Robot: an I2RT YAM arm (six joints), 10 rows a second.
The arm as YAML. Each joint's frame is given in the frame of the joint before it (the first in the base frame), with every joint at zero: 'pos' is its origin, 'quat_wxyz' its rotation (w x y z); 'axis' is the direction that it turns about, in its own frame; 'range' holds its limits. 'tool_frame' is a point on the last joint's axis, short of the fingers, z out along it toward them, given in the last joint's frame.
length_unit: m
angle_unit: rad
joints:
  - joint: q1
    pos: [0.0, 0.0, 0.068]
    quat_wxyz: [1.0, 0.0, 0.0, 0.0]
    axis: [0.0, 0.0, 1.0]
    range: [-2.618, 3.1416]
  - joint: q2
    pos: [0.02, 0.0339, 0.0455]
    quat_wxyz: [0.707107, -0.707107, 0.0, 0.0]
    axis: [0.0, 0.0, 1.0]
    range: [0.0, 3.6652]
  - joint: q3
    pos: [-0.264, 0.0, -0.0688]
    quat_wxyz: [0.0, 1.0, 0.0, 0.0]
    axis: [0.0, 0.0, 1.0]
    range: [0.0, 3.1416]
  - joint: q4
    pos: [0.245, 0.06, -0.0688]
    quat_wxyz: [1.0, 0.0, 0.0, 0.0]
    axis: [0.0, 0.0, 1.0]
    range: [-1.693, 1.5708]
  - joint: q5
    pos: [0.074, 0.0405, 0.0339]
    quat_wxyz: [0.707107, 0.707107, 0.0, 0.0]
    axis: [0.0, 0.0, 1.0]
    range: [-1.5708, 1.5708]
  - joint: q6
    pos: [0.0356, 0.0, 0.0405]
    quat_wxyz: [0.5, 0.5, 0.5, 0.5]
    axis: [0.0, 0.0, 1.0]
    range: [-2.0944, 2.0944]
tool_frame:
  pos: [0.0, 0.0, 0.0]
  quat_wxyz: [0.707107, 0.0, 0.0, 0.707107]
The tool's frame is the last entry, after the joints.
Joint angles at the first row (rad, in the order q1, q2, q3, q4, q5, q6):
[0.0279 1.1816 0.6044 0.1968 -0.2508 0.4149]
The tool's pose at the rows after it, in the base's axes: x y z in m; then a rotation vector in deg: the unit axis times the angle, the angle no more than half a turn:
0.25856, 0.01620, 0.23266, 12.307, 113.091, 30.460
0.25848, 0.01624, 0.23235, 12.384, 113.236, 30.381
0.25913, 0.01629, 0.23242, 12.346, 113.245, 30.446
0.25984, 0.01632, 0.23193, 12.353, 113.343, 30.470
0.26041, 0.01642, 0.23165, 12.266, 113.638, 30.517
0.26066, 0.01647, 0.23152, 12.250, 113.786, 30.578
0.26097, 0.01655, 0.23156, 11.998, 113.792, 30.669
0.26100, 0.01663, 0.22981, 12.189, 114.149, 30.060
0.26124, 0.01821, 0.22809, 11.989, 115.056, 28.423
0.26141, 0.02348, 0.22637, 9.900, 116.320, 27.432
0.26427, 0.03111, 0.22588, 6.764, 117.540, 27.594
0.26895, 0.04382, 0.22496, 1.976, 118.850, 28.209
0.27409, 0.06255, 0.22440, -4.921, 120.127, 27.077
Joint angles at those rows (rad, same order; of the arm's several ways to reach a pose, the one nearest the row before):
[0.0288 1.1856 0.6046 0.1918 -0.2485 0.4127]
[0.0291 1.1857 0.6045 0.1893 -0.2470 0.4126]
[0.0291 1.1888 0.6066 0.1903 -0.2481 0.4127]
[0.0291 1.1931 0.6077 0.1917 -0.2487 0.4127]
[0.0291 1.1965 0.6107 0.1872 -0.2507 0.4111]
[0.0291 1.1980 0.6121 0.1848 -0.2520 0.4109]
[0.0290 1.1996 0.6130 0.1857 -0.2552 0.4086]
[0.0305 1.2026 0.6105 0.1841 -0.2459 0.4053]
[0.0397 1.2069 0.6132 0.1690 -0.2214 0.3906]
[0.0615 1.2131 0.6180 0.1510 -0.2086 0.3634]
[0.0890 1.2319 0.6346 0.1360 -0.2125 0.3359]
[0.1331 1.2641 0.6591 0.1251 -0.2193 0.2998]
[0.1991 1.3045 0.6944 0.1059 -0.2005 0.2359]

